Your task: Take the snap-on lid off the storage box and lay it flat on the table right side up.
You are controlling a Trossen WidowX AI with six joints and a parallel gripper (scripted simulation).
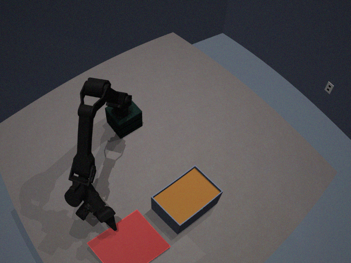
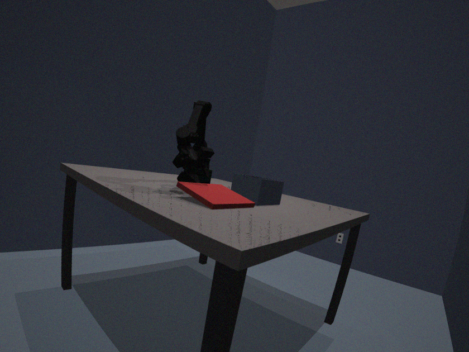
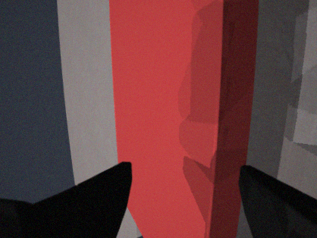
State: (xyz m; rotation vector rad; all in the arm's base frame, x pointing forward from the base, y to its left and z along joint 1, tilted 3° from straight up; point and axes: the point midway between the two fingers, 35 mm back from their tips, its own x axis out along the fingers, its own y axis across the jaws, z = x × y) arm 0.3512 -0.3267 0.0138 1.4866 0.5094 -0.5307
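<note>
My gripper tip is now 80 mm short of the red lid and 30 mm above it. The rest, counted from my gripper tip: storage box 70 mm ahead, 280 mm to the left, 10 mm below.
</note>
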